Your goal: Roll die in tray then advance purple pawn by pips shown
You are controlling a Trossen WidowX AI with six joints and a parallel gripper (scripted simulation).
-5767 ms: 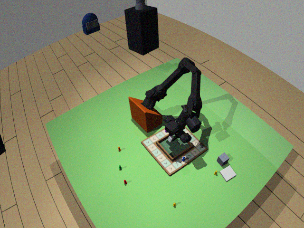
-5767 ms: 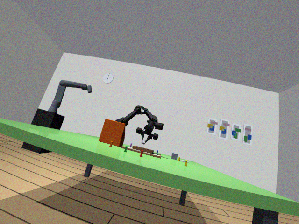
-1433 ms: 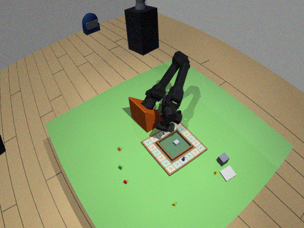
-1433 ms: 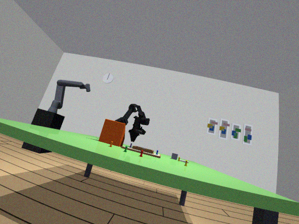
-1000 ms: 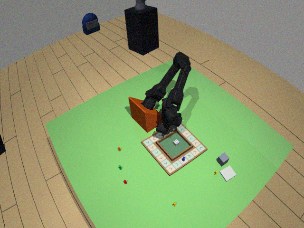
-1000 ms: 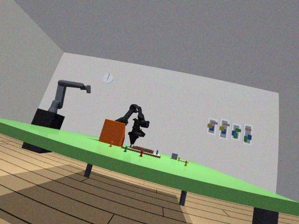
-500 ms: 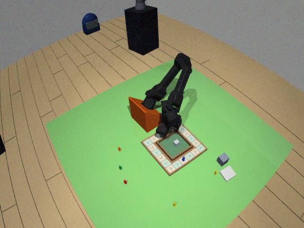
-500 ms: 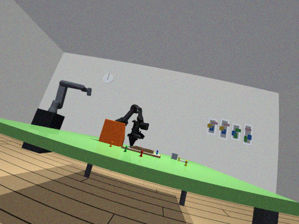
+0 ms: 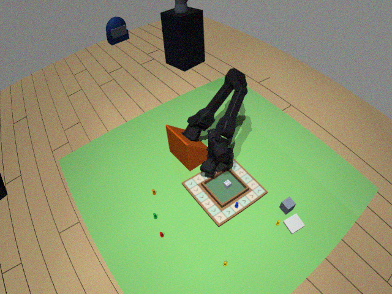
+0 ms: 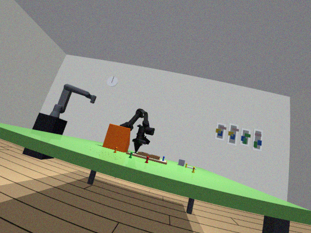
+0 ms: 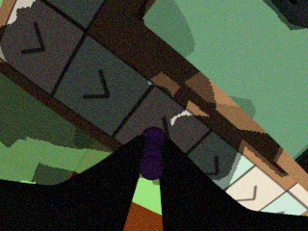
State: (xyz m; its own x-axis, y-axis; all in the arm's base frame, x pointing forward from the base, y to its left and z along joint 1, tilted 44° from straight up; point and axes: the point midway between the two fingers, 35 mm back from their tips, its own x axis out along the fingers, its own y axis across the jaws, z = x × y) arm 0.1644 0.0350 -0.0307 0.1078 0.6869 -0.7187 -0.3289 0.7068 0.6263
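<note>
The die lies 110 mm ahead of my gripper tip and 30 mm to the right of it. From my gripper tip the other things lie so: purple pawn (10 mm above); then blue pawn (210 mm ahead, 90 mm to the right); then green tray (110 mm ahead, 50 mm to the right, 20 mm below).
</note>
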